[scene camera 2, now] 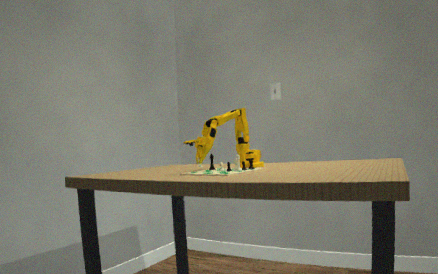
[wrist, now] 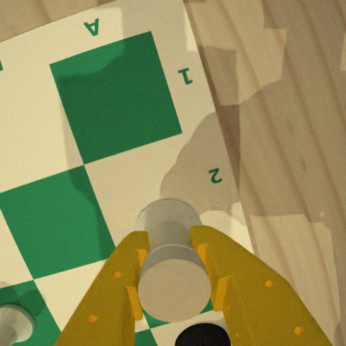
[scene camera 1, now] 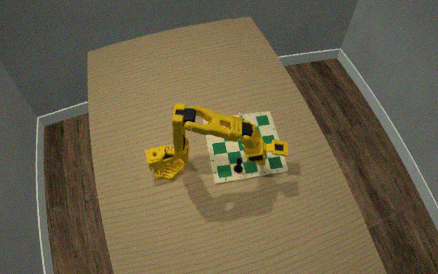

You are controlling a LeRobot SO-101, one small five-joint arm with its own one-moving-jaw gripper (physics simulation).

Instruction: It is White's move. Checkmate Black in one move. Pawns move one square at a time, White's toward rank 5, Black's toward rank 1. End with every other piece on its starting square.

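Pixels of known places: hand, tool point: (scene camera 2: 199, 162) (scene camera 1: 263, 159); arm's base, link origin: (scene camera 1: 172, 162).
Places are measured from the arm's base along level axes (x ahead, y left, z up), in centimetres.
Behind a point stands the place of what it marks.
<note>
My gripper (scene camera 2: 200, 159) (wrist: 171, 240) is shut on a white piece with a flat round top, probably a rook (wrist: 175, 290); both jaws press on its sides. It stands upright low over the board (scene camera 1: 233, 146) @(x 18.5, y -0.4, z 0.6 cm) (scene camera 2: 192, 173) @(x 31.5, y -7.2, z 0.6 cm) (wrist: 30, 115), its base drawn over the lower part of square A2 in the wrist view; whether it touches is unclear. The arm hides it in scene camera 1. A tall black piece (scene camera 2: 212, 162) @(x 17.6, y -7.4, z 3.5 cm) stands near the gripper. A black top (wrist: 202, 336) shows below the held piece. A small white piece (wrist: 12, 324) is at lower left.
In scene camera 2, a small white piece (scene camera 2: 221, 165) @(x 22.4, y -0.5, z 2.6 cm), a small black piece (scene camera 2: 229, 166) @(x 22.8, y 3.0, z 2.2 cm), a tall white piece (scene camera 2: 237, 161) @(x 23.3, y 6.6, z 4.0 cm) and two more black pieces (scene camera 2: 244, 165) @(x 19.7, y 7.5, z 2.3 cm) (scene camera 2: 251, 164) @(x 15.7, y 8.4, z 2.3 cm) stand toward the arm's base. A black piece (scene camera 1: 238, 167) @(x 17.0, y -8.3, z 2.7 cm) stands near the board's lower edge in scene camera 1.
</note>
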